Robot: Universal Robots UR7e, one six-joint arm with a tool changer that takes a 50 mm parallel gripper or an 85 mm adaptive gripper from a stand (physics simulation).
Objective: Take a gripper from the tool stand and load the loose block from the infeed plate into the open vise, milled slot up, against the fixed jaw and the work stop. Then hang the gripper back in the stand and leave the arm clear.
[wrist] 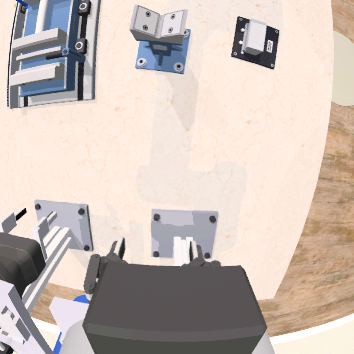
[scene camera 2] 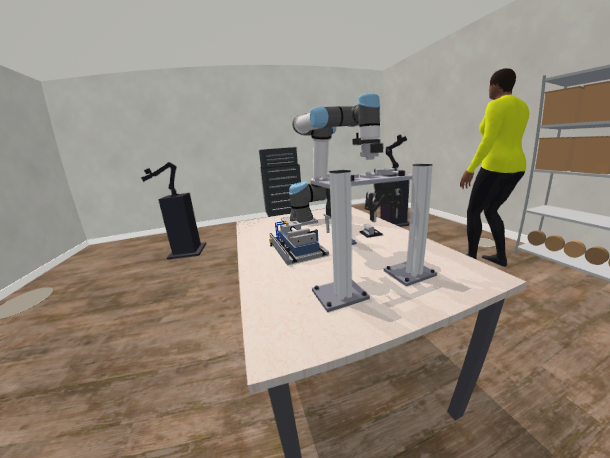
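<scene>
A grey block sits on the dark infeed plate; its slot is too small to make out. The blue and grey vise shows a gap between its jaws, with a thin light bar and a dark-tipped arm there. My adaptive gripper hangs below the top plate of the tool stand, fingers apart, with nothing seen between them. The arm's bare tool end is just above the stand, apart from the gripper. The wrist camera housing hides the gripper's body in the wrist view.
The parallel gripper hangs in the stand beside the adaptive one. A blue stand with a V-shaped grey top is between the vise and infeed plate. A person in a yellow top stands beyond the table, near a shelf unit.
</scene>
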